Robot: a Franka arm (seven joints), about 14 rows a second.
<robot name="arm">
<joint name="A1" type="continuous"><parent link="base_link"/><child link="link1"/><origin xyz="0 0 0.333" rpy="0 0 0"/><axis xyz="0 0 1"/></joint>
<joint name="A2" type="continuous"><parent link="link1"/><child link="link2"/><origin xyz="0 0 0" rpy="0 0 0"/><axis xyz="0 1 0"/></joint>
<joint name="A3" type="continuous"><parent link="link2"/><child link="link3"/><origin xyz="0 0 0.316" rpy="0 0 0"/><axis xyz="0 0 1"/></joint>
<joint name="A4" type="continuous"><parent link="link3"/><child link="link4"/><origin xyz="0.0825 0 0" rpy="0 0 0"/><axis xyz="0 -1 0"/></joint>
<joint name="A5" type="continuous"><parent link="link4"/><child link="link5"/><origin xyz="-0.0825 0 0.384" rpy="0 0 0"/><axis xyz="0 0 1"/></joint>
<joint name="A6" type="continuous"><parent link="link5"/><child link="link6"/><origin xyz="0 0 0" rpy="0 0 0"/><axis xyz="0 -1 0"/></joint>
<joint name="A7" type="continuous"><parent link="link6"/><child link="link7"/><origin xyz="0.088 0 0" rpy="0 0 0"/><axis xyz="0 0 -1"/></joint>
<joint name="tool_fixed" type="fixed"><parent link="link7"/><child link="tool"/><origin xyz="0 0 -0.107" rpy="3.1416 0 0"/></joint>
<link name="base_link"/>
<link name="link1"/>
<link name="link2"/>
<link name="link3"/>
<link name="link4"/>
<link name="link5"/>
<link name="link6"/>
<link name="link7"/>
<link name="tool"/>
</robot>
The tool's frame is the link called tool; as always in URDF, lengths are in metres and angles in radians. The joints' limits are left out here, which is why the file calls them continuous.
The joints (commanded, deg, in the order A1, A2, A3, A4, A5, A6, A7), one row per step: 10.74 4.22 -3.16 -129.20 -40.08 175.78 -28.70; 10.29 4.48 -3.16 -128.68 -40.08 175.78 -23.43; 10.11 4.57 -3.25 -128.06 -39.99 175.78 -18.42; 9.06 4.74 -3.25 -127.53 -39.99 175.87 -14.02; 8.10 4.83 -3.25 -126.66 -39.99 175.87 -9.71; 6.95 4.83 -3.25 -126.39 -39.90 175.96 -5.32; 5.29 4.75 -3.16 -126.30 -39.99 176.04 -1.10; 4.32 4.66 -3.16 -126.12 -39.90 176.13 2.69; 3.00 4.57 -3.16 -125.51 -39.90 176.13 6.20; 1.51 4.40 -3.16 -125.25 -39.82 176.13 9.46; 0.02 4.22 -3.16 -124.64 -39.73 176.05 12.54; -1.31 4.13 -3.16 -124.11 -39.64 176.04 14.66
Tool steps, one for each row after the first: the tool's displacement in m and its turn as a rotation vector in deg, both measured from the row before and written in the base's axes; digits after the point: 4 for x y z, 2 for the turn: 0.0034 -0.0040 0.0016 3.65 -0.06 -4.27; 0.0033 -0.0024 0.0042 3.59 -0.35 -3.93; 0.0044 -0.0099 0.0028 3.16 -0.30 -4.15; 0.0053 -0.0091 0.0062 3.12 -0.71 -4.00; 0.0030 -0.0114 0.0025 3.27 -0.31 -4.24; 0.0024 -0.0155 0.0017 3.02 -0.28 -4.41; 0.0017 -0.0097 0.0026 2.85 -0.43 -3.61; 0.0034 -0.0133 0.0059 2.56 -0.84 -3.73; 0.0018 -0.0152 0.0039 2.45 -0.62 -3.75; 0.0026 -0.0155 0.0068 2.29 -0.97 -3.65; 0.0020 -0.0138 0.0054 1.60 -0.82 -2.79
